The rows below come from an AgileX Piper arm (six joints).
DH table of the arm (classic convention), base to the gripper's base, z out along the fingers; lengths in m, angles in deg. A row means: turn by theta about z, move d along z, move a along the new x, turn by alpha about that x. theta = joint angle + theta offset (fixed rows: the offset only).
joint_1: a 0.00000  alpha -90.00  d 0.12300  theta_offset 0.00
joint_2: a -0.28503  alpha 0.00  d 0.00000  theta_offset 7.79
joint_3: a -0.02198  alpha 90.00  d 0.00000  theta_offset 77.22
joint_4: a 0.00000  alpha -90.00  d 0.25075  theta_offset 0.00
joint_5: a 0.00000  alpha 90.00  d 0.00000  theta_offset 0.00
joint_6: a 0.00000  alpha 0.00  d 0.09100  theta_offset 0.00
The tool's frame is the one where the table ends.
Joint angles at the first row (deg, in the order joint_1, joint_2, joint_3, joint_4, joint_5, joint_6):
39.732, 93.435, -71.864, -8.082, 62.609, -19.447
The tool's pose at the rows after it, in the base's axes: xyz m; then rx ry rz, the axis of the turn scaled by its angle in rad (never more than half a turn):
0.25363 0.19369 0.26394 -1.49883 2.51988 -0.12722
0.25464 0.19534 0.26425 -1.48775 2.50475 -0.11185
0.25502 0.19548 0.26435 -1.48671 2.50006 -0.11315
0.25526 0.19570 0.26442 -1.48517 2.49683 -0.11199
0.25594 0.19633 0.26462 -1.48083 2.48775 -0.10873
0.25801 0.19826 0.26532 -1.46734 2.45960 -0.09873
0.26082 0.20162 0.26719 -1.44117 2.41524 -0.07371
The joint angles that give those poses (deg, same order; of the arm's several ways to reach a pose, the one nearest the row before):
39.249, 93.325, -71.863, -7.444, 62.682, -19.448
39.250, 93.325, -71.865, -7.068, 61.497, -19.447
39.250, 93.325, -71.864, -7.183, 61.251, -19.447
39.250, 93.324, -71.863, -7.183, 61.040, -19.447
39.250, 93.326, -71.864, -7.183, 60.447, -19.447
39.250, 93.325, -71.864, -7.183, 58.610, -19.447
39.249, 93.222, -71.865, -6.795, 55.601, -19.448

